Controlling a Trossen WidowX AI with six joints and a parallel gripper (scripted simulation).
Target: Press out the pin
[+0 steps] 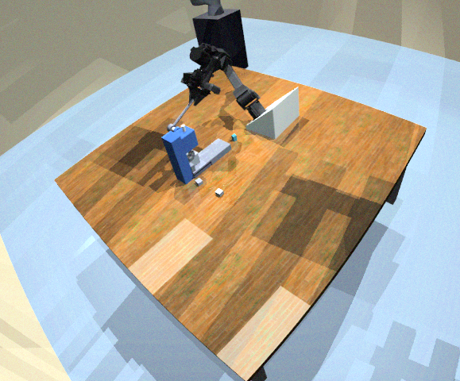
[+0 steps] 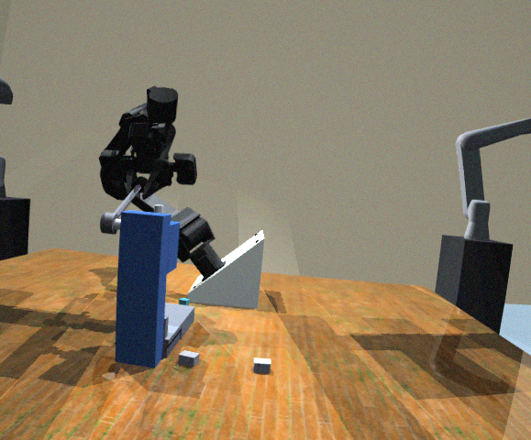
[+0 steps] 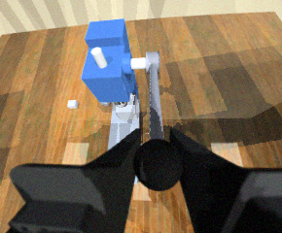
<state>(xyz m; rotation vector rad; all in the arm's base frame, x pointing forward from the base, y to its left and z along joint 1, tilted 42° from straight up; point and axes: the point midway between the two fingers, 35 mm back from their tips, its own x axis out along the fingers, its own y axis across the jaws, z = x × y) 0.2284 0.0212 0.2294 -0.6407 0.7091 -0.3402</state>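
Now: gripper tip 50 mm short of the lever, 10 mm to the right of it and 10 mm above it. Also, from my gripper tip: teal cube 110 mm behind, 90 mm to the left, 220 mm below; then punch 120 mm ahead, 70 mm to the left, 90 mm below.
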